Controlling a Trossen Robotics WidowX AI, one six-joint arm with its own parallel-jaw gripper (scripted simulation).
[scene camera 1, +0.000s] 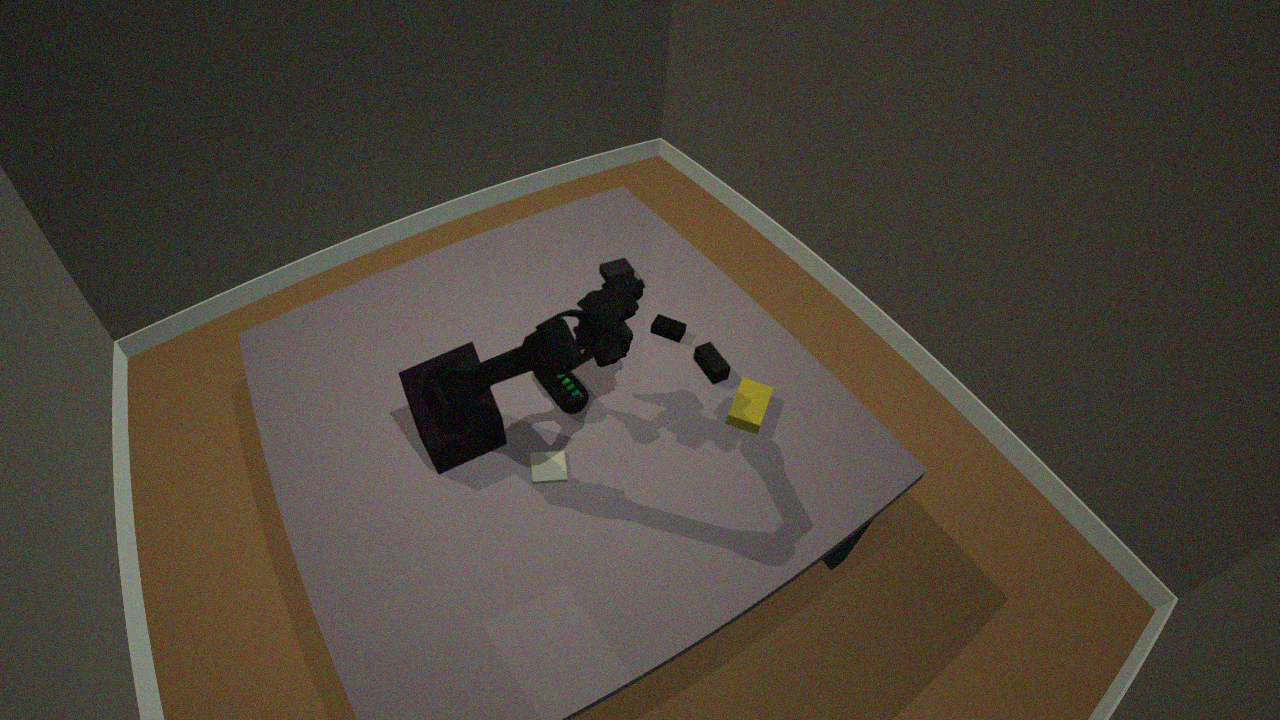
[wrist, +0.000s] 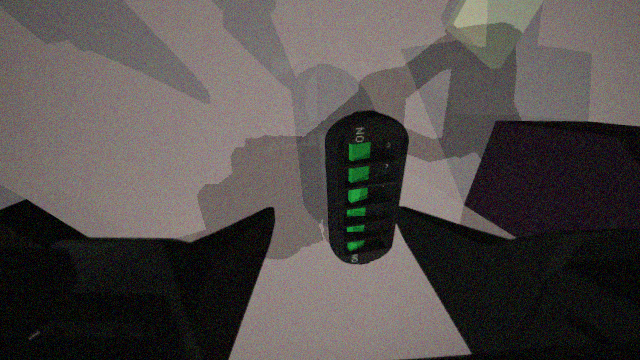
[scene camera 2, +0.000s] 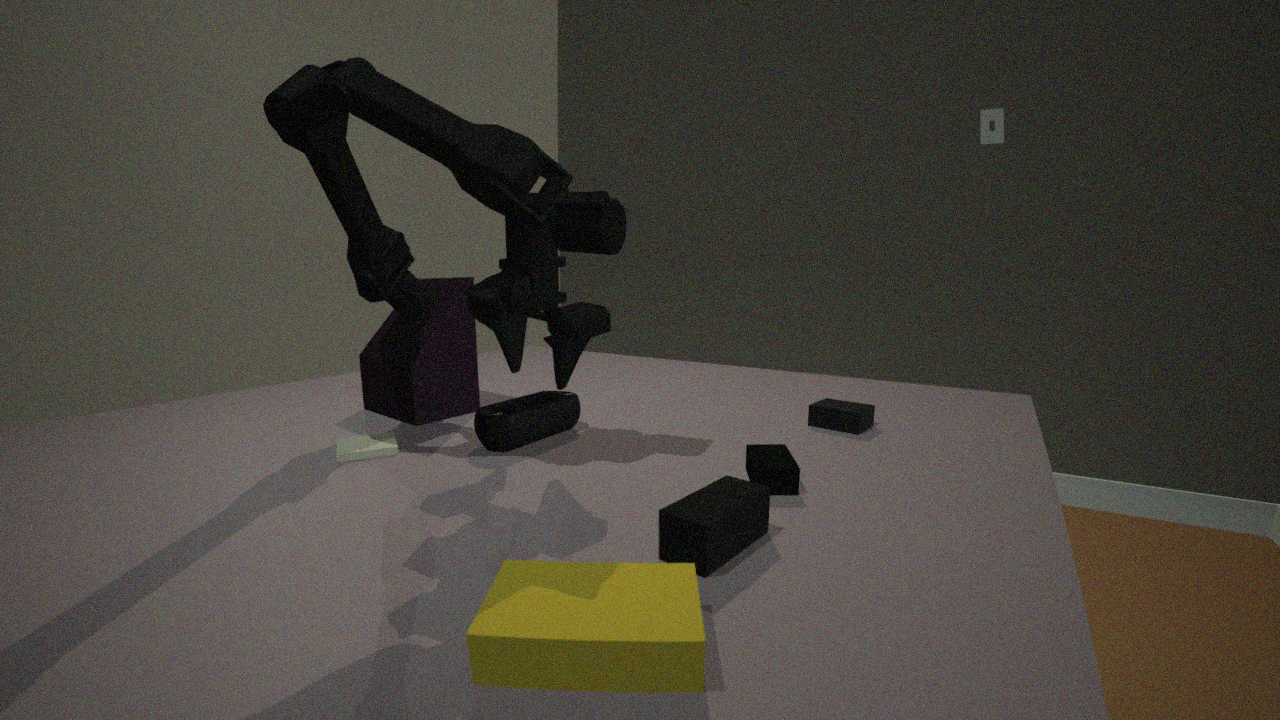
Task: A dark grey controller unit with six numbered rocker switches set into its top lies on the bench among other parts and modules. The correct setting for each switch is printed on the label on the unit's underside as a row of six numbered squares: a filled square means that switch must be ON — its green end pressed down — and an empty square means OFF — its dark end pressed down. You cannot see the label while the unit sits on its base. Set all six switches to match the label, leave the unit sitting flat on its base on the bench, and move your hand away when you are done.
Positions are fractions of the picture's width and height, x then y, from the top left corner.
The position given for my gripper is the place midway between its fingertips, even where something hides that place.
Scene:
my gripper: scene camera 1 0.45, 0.51; wrist 0.53, 0.59; scene camera 2 0.42, 0.53
yellow block: scene camera 1 0.59, 0.56; scene camera 2 0.45, 0.87; not seen in the wrist view (out of frame)

